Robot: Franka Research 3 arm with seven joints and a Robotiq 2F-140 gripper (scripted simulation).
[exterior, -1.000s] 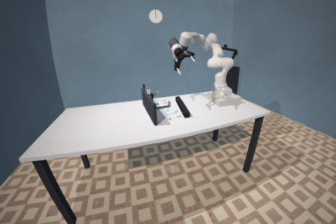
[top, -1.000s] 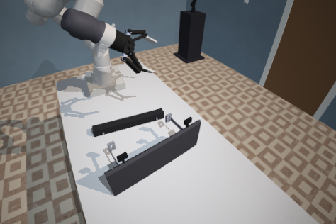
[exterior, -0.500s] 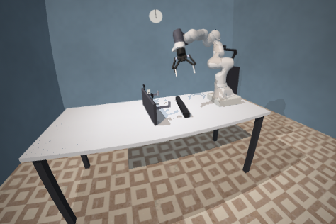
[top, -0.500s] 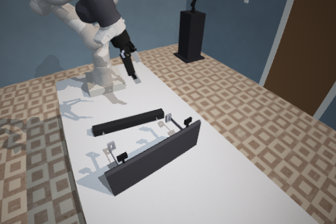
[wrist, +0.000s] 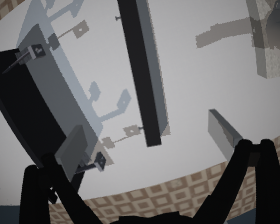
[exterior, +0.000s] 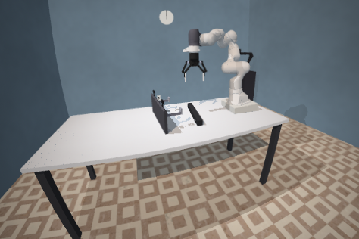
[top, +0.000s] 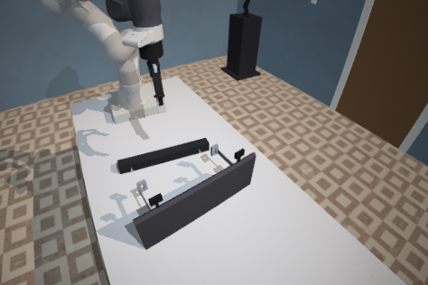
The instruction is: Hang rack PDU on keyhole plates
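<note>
My gripper is now 2 cm short of the rack PDU, 1 cm to the left of it and 29 cm above it. The rest, counted from my hand: dark panel (31 cm ahead, 1 cm to the left, 23 cm below).
</note>
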